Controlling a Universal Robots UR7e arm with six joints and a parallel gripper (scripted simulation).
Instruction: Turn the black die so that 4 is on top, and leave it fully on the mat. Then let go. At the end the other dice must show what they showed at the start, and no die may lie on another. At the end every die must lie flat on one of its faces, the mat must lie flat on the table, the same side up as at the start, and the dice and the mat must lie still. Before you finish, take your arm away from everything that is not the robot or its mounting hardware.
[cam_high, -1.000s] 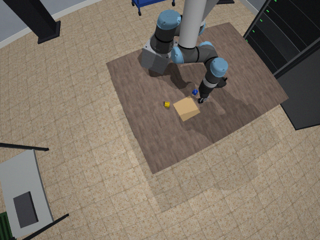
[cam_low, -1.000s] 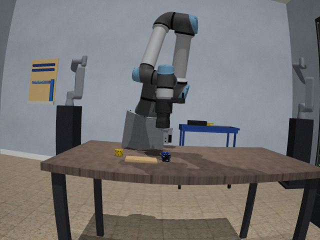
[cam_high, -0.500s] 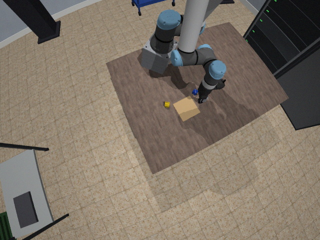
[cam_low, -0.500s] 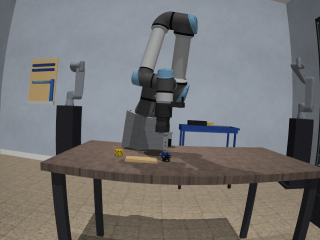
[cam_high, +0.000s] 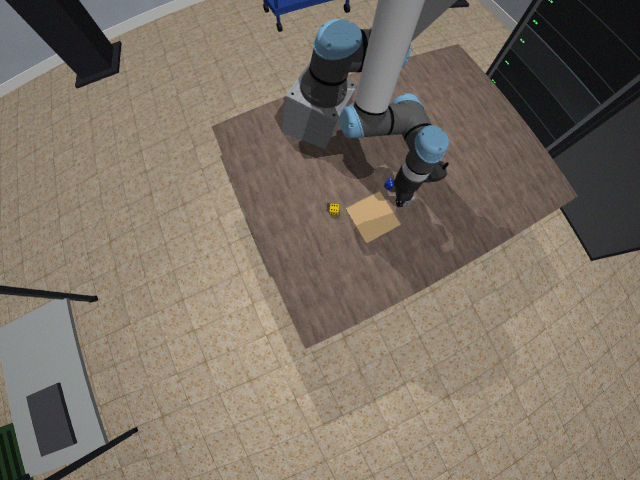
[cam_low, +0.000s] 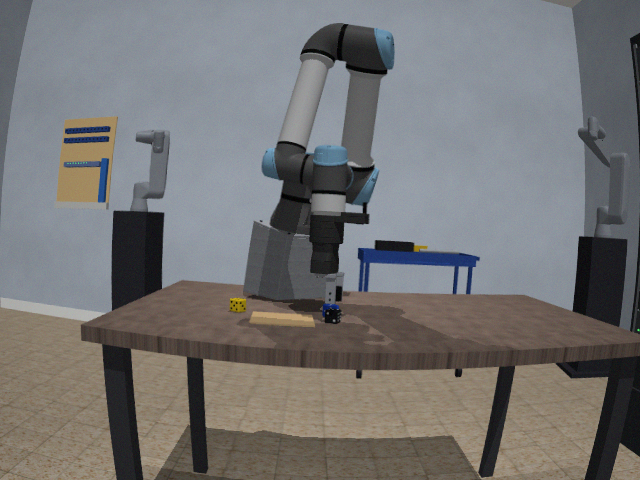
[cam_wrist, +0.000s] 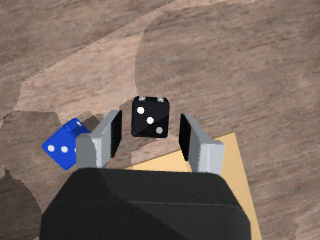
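My hand is 5 cm above the black die. Also, from my hand: blue die: 7 cm behind, 5 cm below, 2 cm to the right; then tan mat: 11 cm to the right, 6 cm below, 2 cm ahead; then yellow die: 23 cm to the right, 5 cm below, 3 cm behind.
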